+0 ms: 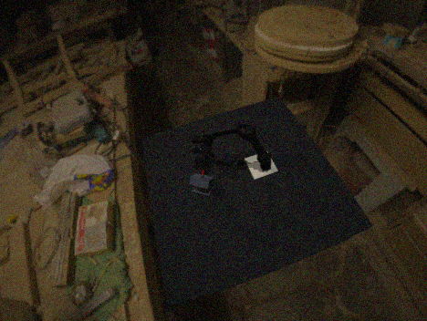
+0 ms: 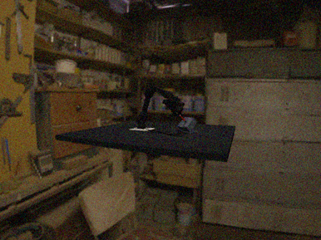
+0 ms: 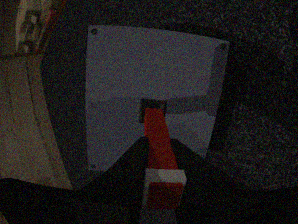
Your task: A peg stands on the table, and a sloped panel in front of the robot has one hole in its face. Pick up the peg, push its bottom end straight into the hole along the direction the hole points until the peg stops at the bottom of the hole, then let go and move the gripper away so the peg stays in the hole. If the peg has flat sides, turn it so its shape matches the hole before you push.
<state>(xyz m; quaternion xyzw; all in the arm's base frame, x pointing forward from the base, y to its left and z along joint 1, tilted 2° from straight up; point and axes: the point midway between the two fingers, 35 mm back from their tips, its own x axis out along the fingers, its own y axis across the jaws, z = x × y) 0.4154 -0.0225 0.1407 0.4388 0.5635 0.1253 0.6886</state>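
Now: gripper tip 60 mm above the grey sloped panel, 50 mm to the right of it and 30 mm short of it. Also, from my gripper tip: red peg (10 mm to the right, 10 mm behind, 10 mm above).
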